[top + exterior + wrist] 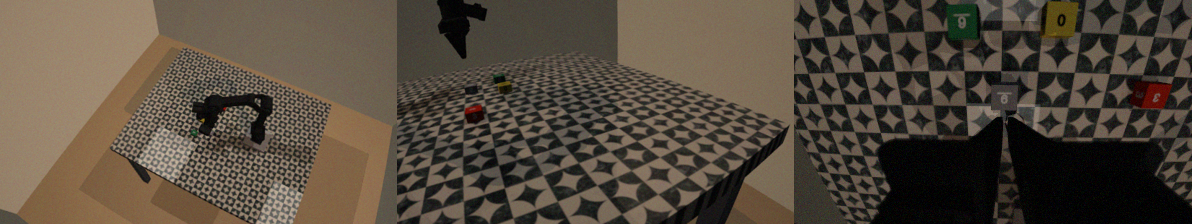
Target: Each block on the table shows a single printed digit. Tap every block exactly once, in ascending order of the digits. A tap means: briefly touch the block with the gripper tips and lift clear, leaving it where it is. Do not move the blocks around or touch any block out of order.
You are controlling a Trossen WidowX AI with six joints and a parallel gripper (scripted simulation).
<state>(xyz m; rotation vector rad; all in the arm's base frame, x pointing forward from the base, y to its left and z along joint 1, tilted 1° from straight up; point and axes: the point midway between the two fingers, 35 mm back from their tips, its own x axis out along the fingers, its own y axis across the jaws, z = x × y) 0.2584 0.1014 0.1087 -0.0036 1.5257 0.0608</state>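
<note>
Now: the grey block 80 mm below my gripper tip. Round my gripper tip: red block: 10 mm ahead, 190 mm to the right, 80 mm below; then green block: 80 mm ahead, 50 mm to the left, 80 mm below; then yellow block: 90 mm ahead, 60 mm to the right, 80 mm below.
</note>
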